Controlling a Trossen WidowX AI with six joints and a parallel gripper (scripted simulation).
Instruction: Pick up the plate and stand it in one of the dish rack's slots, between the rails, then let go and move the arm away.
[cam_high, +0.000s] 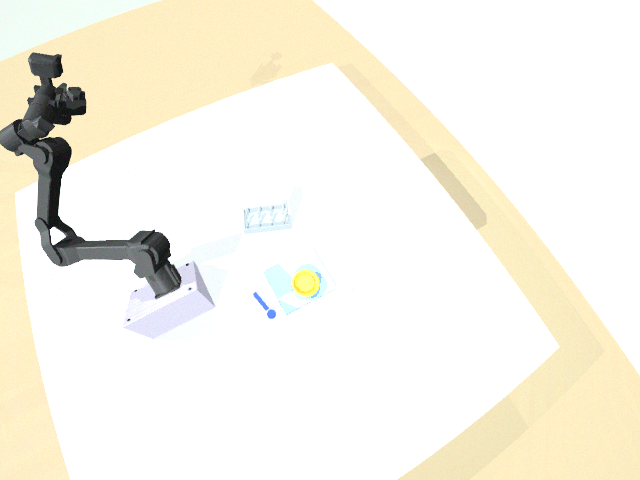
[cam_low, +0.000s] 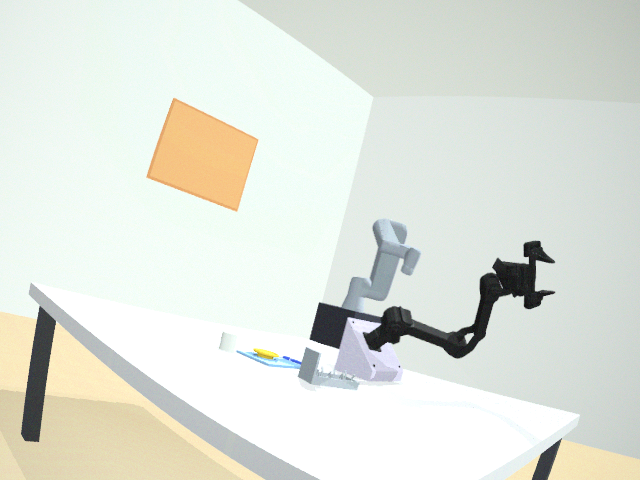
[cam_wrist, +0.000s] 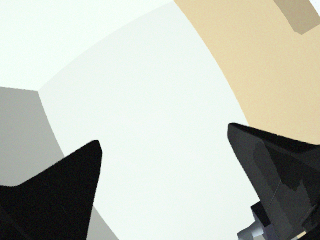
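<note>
Right now the yellow plate is 37 cm ahead of my gripper tip, 62 cm to the right of it and 38 cm below it. The rest, counted from my gripper tip: grey dish rack 35 cm ahead, 40 cm to the right, 37 cm below; then light blue mat 36 cm ahead, 60 cm to the right, 39 cm below; then blue spoon 25 cm ahead, 63 cm to the right, 39 cm below.
</note>
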